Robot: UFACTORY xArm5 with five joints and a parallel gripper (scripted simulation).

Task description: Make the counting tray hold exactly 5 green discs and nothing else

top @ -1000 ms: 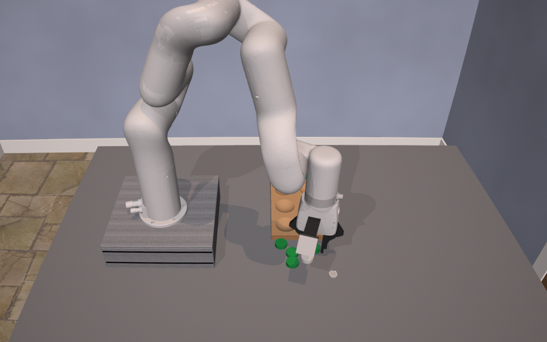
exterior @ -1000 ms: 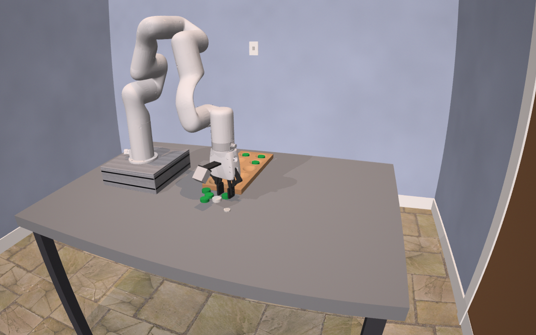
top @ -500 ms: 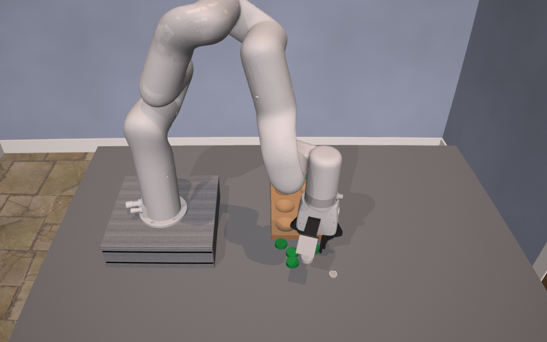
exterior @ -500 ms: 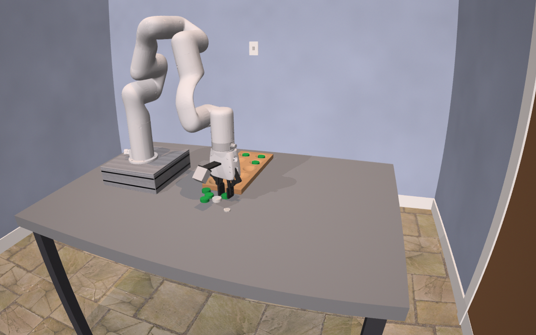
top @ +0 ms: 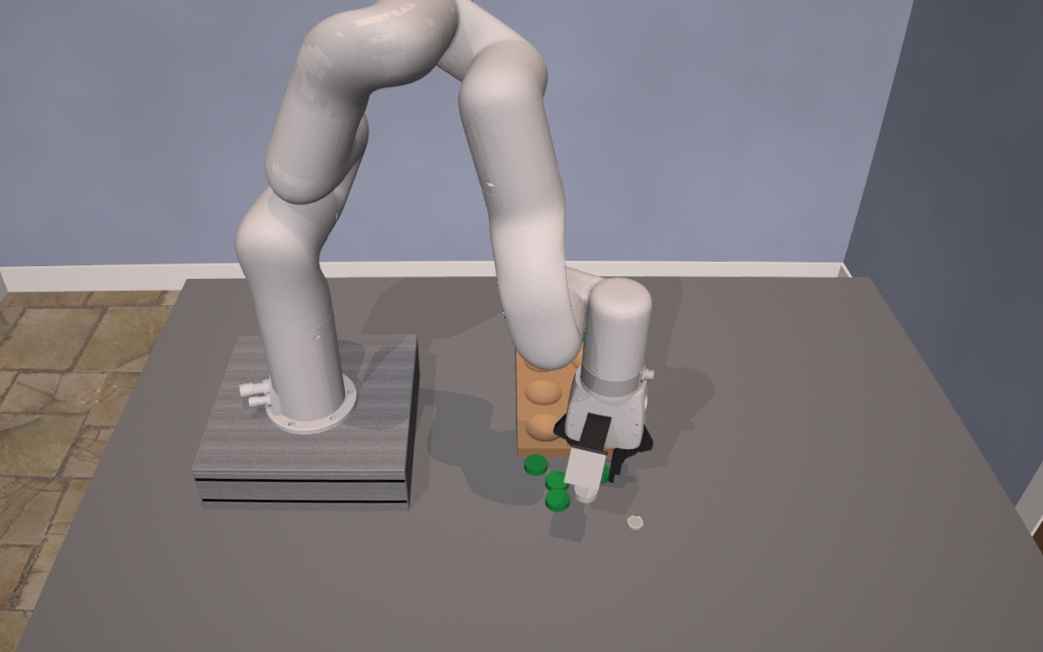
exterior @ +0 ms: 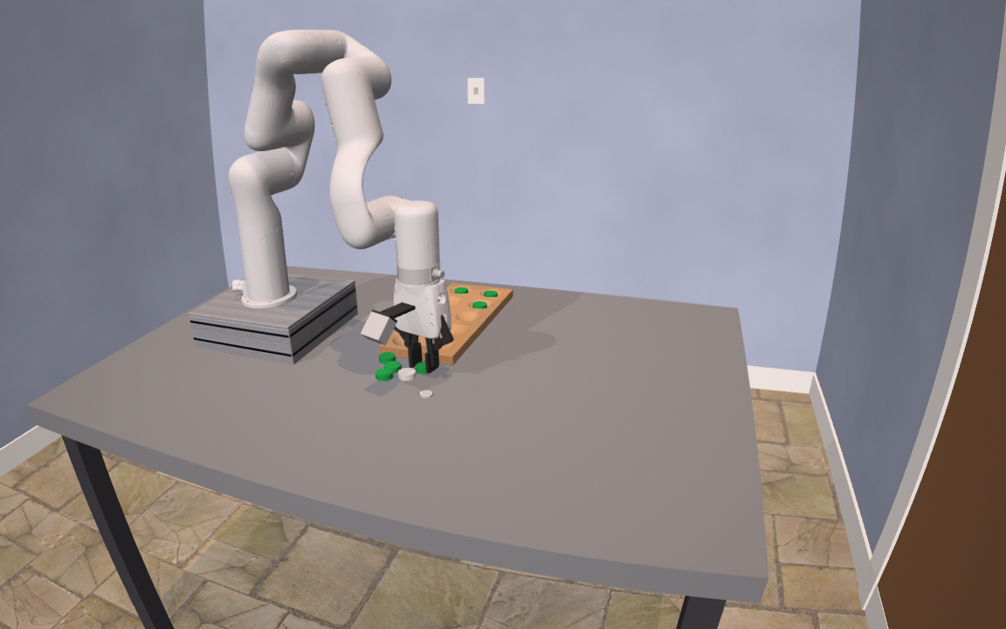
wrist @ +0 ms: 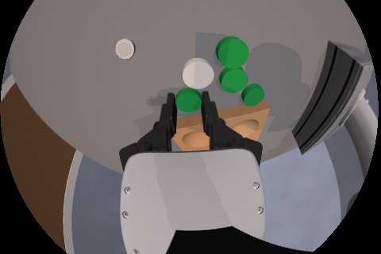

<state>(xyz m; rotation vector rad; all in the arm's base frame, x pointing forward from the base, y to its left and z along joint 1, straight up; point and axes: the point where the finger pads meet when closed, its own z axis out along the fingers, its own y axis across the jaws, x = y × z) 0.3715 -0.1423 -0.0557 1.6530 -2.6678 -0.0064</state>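
My hand is 2 cm short of the wooden counting tray, 23 cm to the right of it and 2 cm above it. Also, from my hand: smaller white disc 2 cm ahead, 9 cm to the right, 2 cm below.
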